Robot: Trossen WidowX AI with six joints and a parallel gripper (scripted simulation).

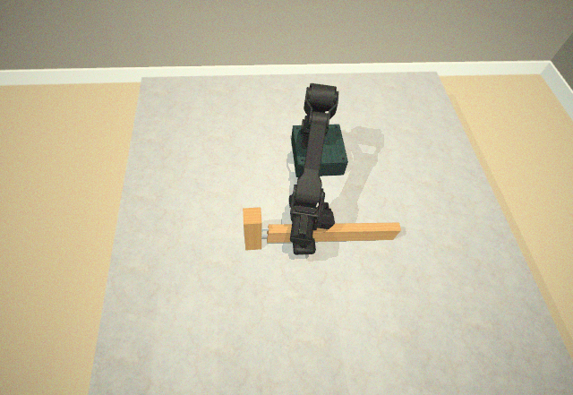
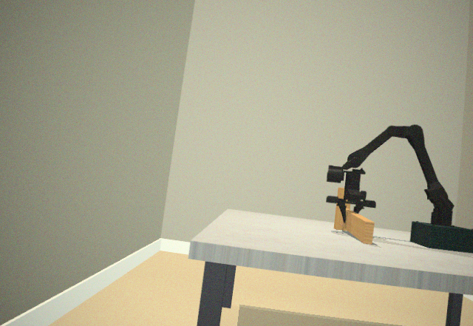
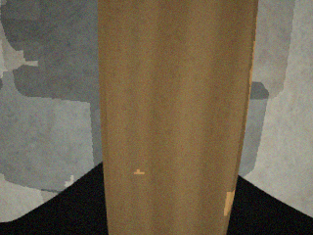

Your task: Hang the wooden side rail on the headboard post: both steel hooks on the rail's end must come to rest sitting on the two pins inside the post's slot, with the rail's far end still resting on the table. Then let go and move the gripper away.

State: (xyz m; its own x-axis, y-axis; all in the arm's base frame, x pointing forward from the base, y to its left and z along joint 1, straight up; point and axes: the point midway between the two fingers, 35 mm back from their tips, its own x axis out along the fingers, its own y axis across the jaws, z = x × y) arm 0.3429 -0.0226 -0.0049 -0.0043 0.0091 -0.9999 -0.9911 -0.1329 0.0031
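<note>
Right now my gripper tip is 14 cm to the left of the headboard post, 4 cm below it and 2 cm short of it.
</note>
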